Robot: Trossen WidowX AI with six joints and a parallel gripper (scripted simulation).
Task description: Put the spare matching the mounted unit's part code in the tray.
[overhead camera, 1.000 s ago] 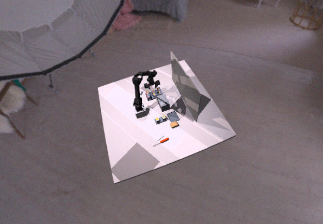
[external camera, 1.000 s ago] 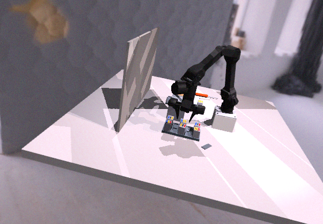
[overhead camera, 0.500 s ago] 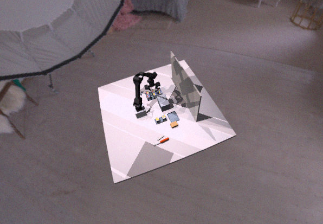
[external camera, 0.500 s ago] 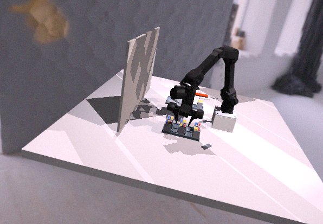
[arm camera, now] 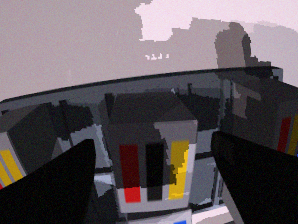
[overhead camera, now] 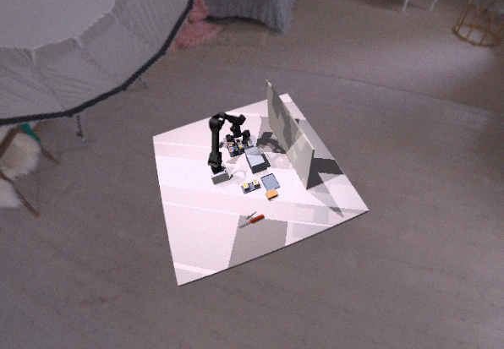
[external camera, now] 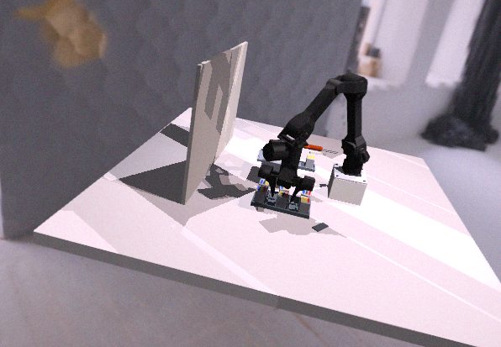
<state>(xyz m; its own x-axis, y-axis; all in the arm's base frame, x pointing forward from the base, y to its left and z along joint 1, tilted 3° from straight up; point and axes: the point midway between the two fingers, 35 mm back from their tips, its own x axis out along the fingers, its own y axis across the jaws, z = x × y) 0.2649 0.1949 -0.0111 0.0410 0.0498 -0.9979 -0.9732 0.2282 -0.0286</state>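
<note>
Now: the dark spare block 1 cm above my gripper tip. From my gripper tip the other things lie so: tall patterned panel 27 cm ahead, 26 cm to the right, 19 cm above; rack 39 cm to the right, 10 cm behind, 3 cm below; grey mounted unit 22 cm to the right, 2 cm ahead, 2 cm above.
</note>
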